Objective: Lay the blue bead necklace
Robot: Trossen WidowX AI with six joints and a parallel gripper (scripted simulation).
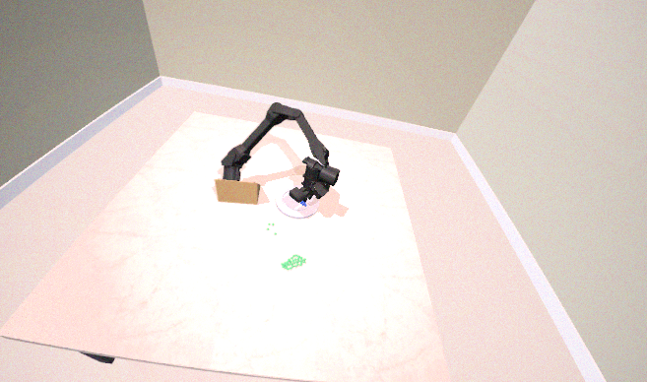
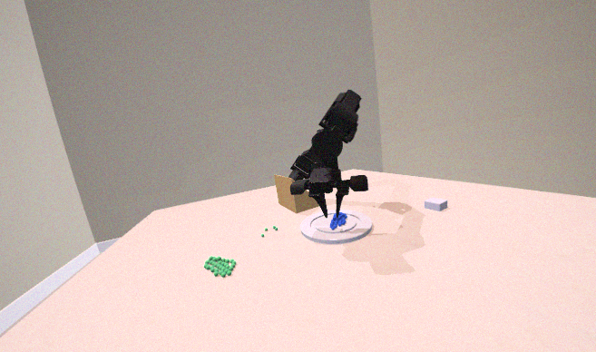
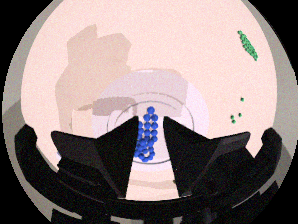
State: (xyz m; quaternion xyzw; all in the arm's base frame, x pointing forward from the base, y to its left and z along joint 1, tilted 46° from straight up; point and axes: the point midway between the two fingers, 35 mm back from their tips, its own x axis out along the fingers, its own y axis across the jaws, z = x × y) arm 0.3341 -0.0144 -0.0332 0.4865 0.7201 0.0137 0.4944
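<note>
My gripper tip is 40 mm past the round white bead board, 30 mm to the right of it and 40 mm above it. The rest, counted from my gripper tip: small grey block (70 mm ahead, 330 mm to the left, 40 mm below).
</note>
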